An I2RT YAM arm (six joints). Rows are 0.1 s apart.
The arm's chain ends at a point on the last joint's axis. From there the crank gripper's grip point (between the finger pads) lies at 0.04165 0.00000 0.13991 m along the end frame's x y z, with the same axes.
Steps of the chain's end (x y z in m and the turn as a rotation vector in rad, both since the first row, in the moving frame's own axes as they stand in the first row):
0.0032, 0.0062, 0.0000, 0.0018, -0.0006, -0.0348
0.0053, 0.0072, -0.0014, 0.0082, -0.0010, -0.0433
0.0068, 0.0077, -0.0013, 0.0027, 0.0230, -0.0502
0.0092, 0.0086, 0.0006, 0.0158, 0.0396, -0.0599
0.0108, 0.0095, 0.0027, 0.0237, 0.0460, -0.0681
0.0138, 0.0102, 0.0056, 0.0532, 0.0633, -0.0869
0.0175, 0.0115, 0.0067, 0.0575, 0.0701, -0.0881
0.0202, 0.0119, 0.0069, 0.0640, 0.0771, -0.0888
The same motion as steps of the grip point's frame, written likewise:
0.0031, 0.0045, 0.0000, 0.0018, -0.0006, -0.0348
0.0051, 0.0043, -0.0014, 0.0082, -0.0010, -0.0433
0.0099, 0.0052, -0.0023, 0.0027, 0.0230, -0.0502
0.0146, 0.0037, -0.0012, 0.0158, 0.0396, -0.0599
0.0170, 0.0032, 0.0006, 0.0237, 0.0460, -0.0681
0.0221, -0.0012, 0.0024, 0.0532, 0.0633, -0.0869
0.0267, -0.0005, 0.0031, 0.0575, 0.0701, -0.0881
0.0303, -0.0011, 0.0029, 0.0640, 0.0771, -0.0888

